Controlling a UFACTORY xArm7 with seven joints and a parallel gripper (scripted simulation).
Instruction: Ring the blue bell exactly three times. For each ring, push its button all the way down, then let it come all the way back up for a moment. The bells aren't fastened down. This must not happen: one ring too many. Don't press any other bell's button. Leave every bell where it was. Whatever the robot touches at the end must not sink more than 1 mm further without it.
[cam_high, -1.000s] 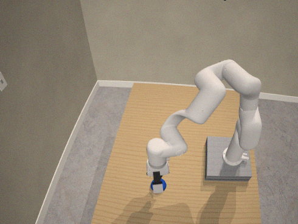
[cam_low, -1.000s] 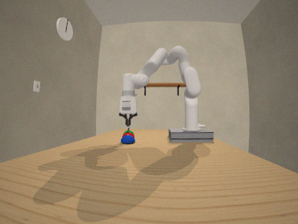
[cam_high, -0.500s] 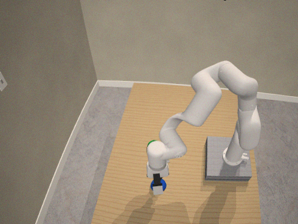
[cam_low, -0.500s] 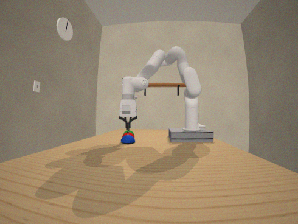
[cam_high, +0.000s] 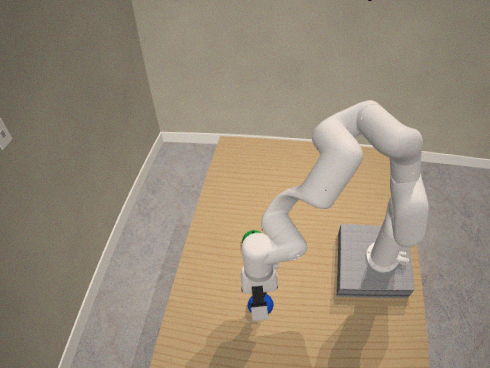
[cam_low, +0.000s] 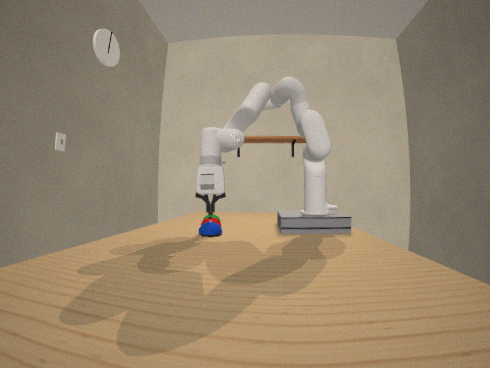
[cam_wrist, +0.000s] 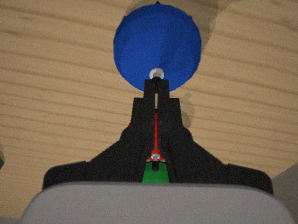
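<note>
Now: the blue bell 5 cm below my hand. Also, from my hand: green bell: 24 cm to the right, 11 cm ahead, 5 cm below; red bell: 12 cm to the right, 5 cm below, 5 cm ahead.
</note>
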